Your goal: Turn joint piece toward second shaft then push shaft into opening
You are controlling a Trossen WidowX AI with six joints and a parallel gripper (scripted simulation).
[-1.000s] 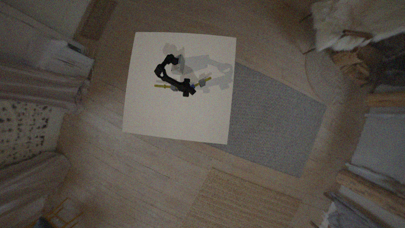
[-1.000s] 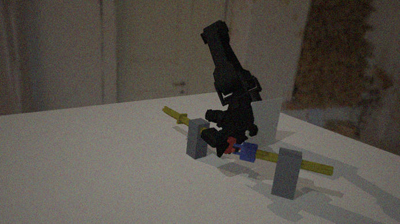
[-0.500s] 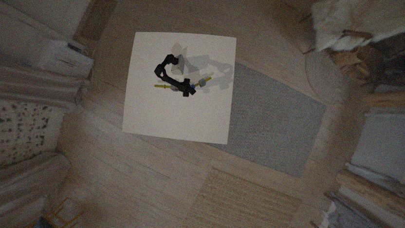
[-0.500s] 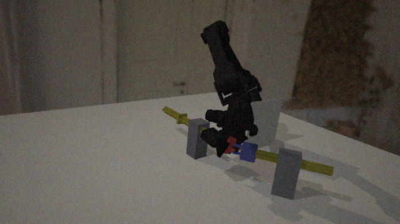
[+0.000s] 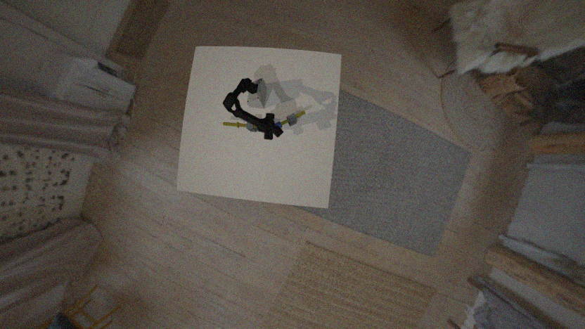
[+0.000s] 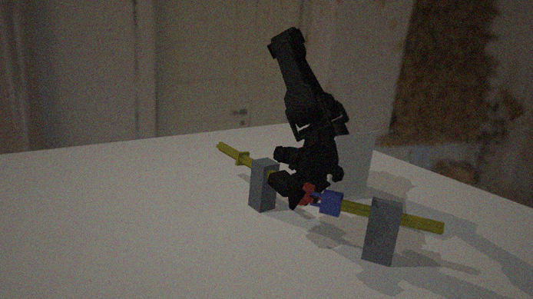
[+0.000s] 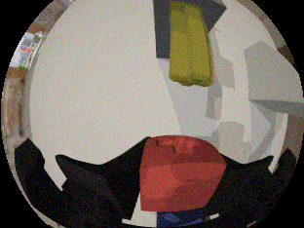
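Now: gripper tip 4 cm below the red joint piece and 1 cm to the right of it.
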